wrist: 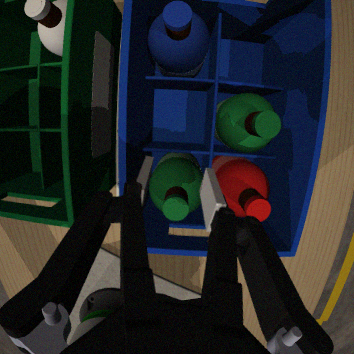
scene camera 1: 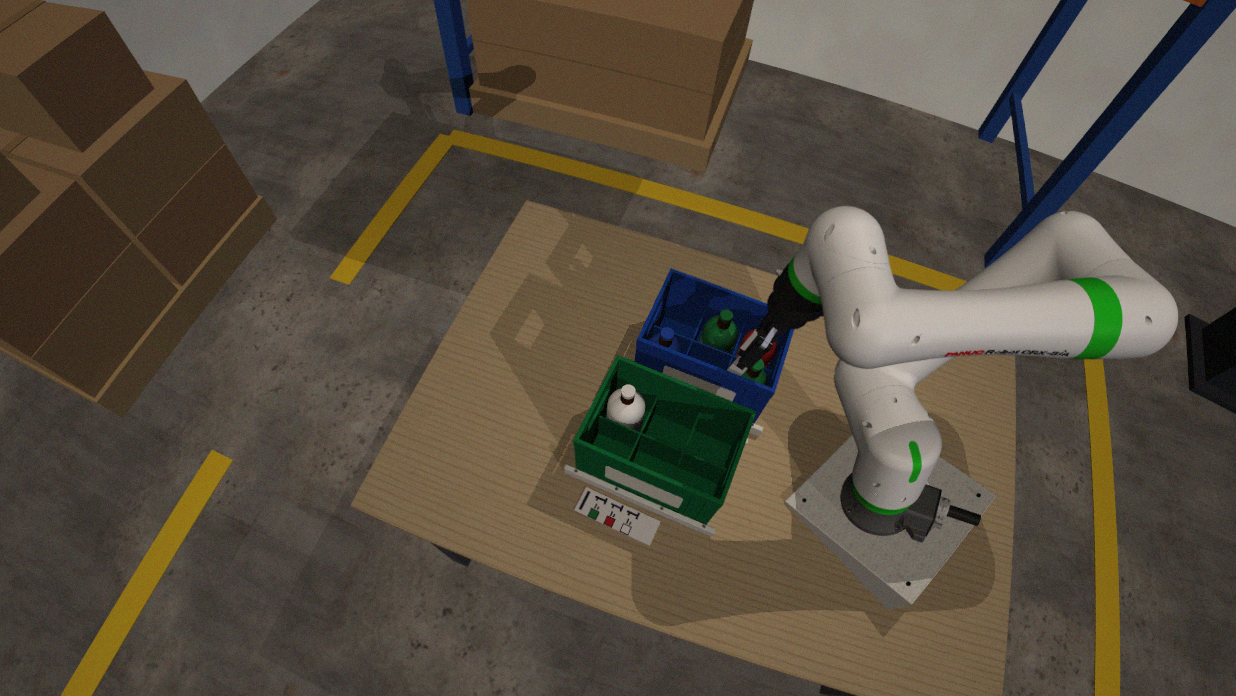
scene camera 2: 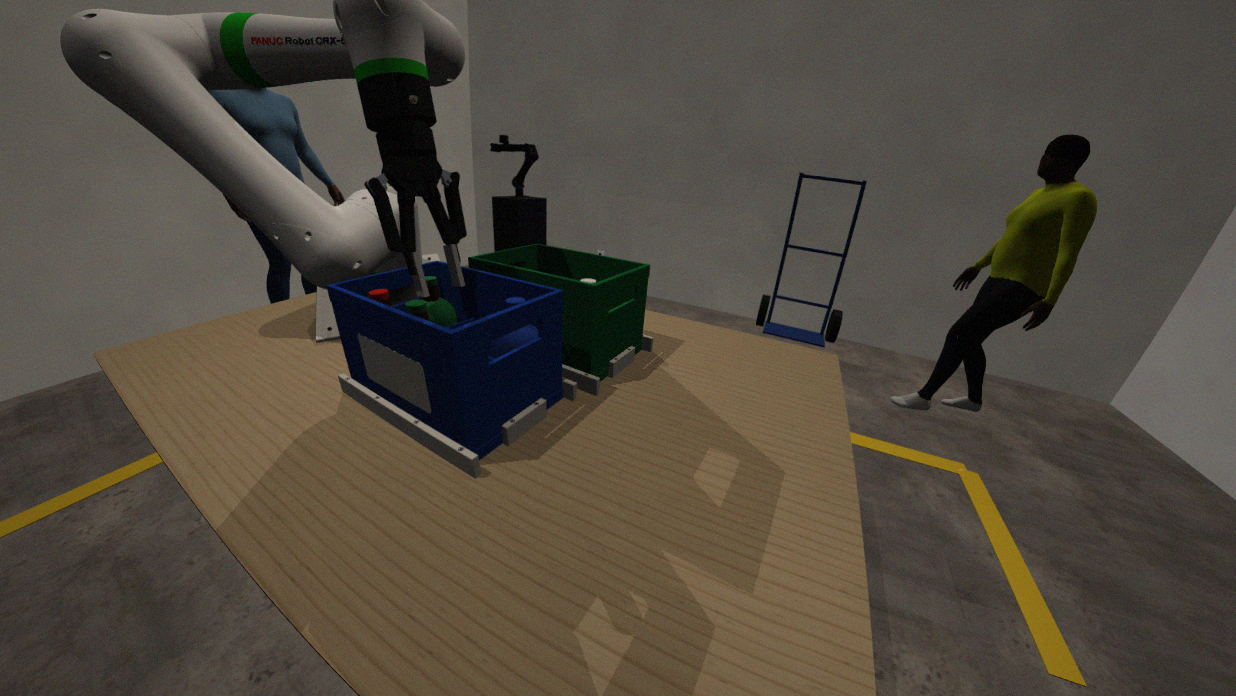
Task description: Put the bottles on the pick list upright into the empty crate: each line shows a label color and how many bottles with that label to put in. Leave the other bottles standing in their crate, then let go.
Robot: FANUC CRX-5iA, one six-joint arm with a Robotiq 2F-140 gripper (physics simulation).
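Places are measured from the arm's base along level axes (x back, y right, z up), in metres.
Where they show: gripper, fingertip midpoint: [wrist: 176,174] [scene camera 1: 740,361] [scene camera 2: 441,290]; arm's base, origin of the base link: [scene camera 1: 878,501] [scene camera 2: 396,291].
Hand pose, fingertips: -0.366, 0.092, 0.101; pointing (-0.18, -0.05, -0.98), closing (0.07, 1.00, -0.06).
Each offset is from my fingertips to the top centre of the thing, as dx, dy, dz. "spot": to the spot under its first point. Level surfaces: height alone.
My gripper [scene camera 1: 750,352] [scene camera 2: 439,285] [wrist: 176,174] is open, low over the blue crate @[-0.062, +0.035, +0.027] [scene camera 1: 648,353] [scene camera 2: 518,384], its fingers on either side of a green bottle @[+0.032, +0.003, +0.015] [wrist: 172,182] in an end compartment. The right finger in the wrist view stands between this bottle and the red bottle @[+0.022, +0.087, +0.015] [scene camera 2: 378,295] [wrist: 242,180]. Another green bottle @[-0.063, +0.076, +0.015] [scene camera 1: 719,332] [wrist: 240,122] and a blue bottle @[-0.149, -0.021, +0.015] [scene camera 1: 666,338] [scene camera 2: 515,301] [wrist: 177,45] stand in the blue crate. A white bottle @[-0.158, -0.166, +0.015] [scene camera 1: 626,407] [wrist: 57,35] stands upright in a corner compartment of the green crate @[-0.065, -0.200, +0.027] [scene camera 1: 596,456] [scene camera 2: 601,332]. The pick list @[-0.080, -0.341, -0.146] [scene camera 1: 640,526] shows green 1, red 1, white 1.
The crates stand side by side on the wooden table @[dz -0.148] [scene camera 1: 449,432] [scene camera 2: 605,518], with low metal strips @[spot: -0.119, +0.132, -0.118] [scene camera 2: 415,423] at their bases. Crate walls and dividers surround the fingers. Further off are a hand truck [scene camera 2: 815,253] and a person in a yellow top [scene camera 2: 1037,229].
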